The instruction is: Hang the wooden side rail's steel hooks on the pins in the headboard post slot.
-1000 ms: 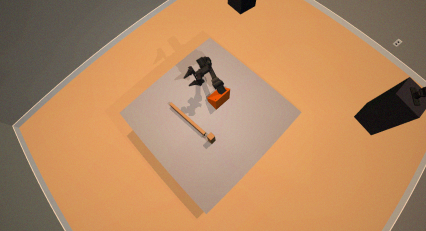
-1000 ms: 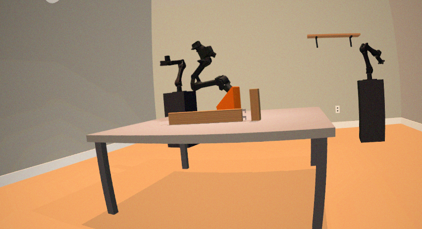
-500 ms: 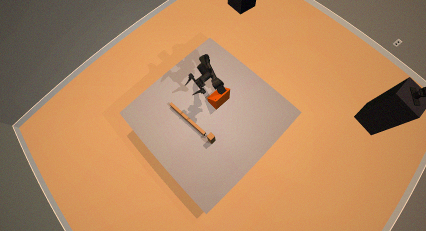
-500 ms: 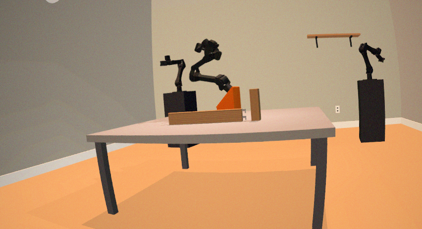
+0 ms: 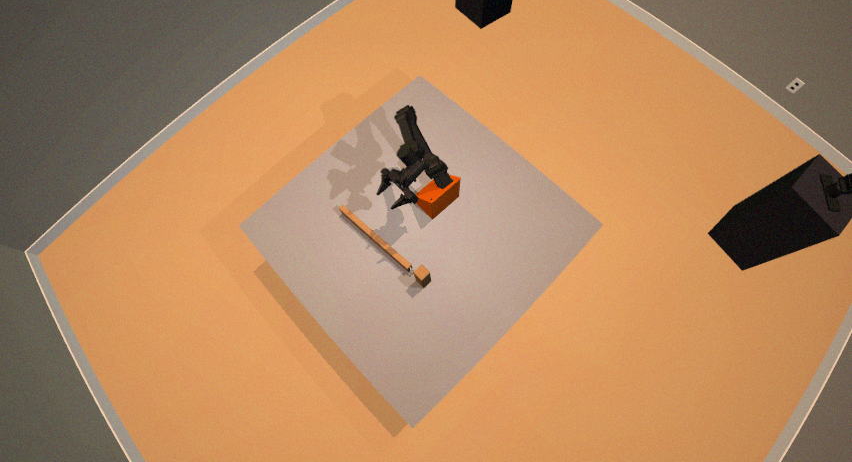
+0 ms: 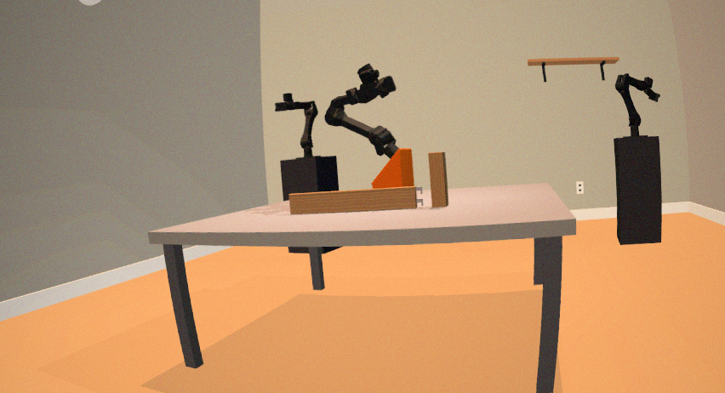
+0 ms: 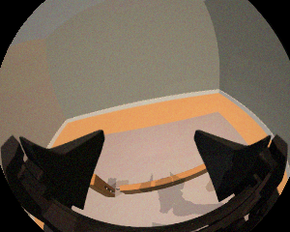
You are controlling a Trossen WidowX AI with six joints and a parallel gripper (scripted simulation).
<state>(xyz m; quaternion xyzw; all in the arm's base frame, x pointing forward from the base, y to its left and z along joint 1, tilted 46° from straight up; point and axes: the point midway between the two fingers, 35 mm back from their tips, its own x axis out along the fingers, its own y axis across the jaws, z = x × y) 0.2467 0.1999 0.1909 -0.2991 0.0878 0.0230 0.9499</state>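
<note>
Now: gripper tip 33 cm above the headboard post, 26 cm to the right of it and 3 cm short of it.
</note>
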